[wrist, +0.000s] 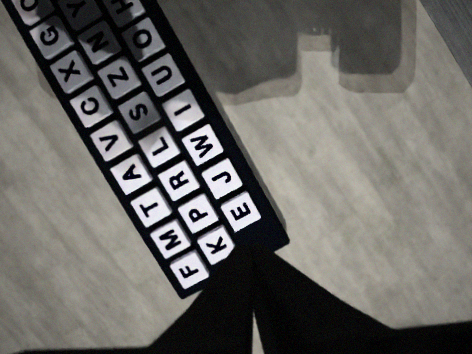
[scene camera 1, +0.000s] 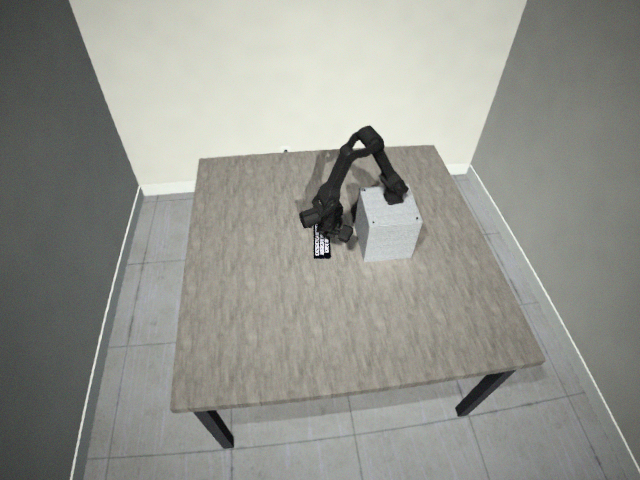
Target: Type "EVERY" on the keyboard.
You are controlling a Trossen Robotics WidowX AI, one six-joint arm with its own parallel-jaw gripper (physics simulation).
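Where they show: gripper, between the fingertips: (wrist: 248,257) (scene camera 1: 328,238); arm's base, origin of its link: (scene camera 1: 393,198).
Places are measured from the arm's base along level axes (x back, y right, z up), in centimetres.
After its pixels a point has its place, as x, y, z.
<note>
The black keyboard (scene camera 1: 321,253) @[-29.7, -4.3, -20.7] (wrist: 272,234) @[-26.9, -5.6, -21.0] with white letter keys lies on the table and runs diagonally in the wrist view. There the E key (wrist: 241,211) @[-27.1, -3.5, -20.5] is near its lower right end, the R key (wrist: 178,180) @[-28.4, -0.1, -20.5] in the middle row, the V key (wrist: 110,141) @[-29.5, 3.6, -20.5] in the left row, and the Y key (wrist: 77,11) @[-26.3, 9.2, -20.5] at the top edge in shadow. My gripper (wrist: 248,257) @[-26.9, -3.2, -13.4] is shut and empty. Its tips are over the keyboard's lower end, just below the E key and beside the K key (wrist: 216,245) @[-29.3, -3.9, -20.5]. Whether they touch the keyboard cannot be told.
A light grey block (scene camera 1: 390,240) @[-4.5, -12.7, -9.8] carries the arm's base and stands right of the keyboard in the scene view. The arm arches over the wooden table (scene camera 1: 310,320) @[-41.0, -32.5, -22.3]. Its shadow falls on the table and the keyboard's upper keys. Walls stand behind and at both sides.
</note>
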